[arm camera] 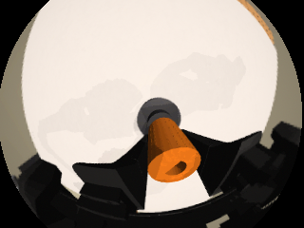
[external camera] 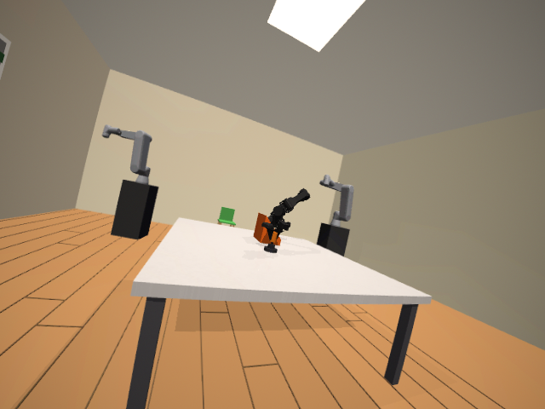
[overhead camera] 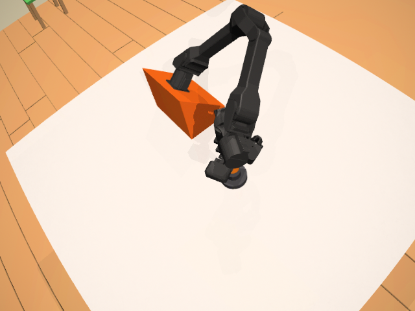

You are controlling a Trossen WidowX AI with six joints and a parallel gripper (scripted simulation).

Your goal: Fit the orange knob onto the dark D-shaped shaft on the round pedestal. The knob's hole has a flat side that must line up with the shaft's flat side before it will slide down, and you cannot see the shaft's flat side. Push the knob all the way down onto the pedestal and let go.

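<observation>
The orange knob is 20 mm above my gripper tip. Round my gripper tip: round pedestal (40 mm below).
</observation>
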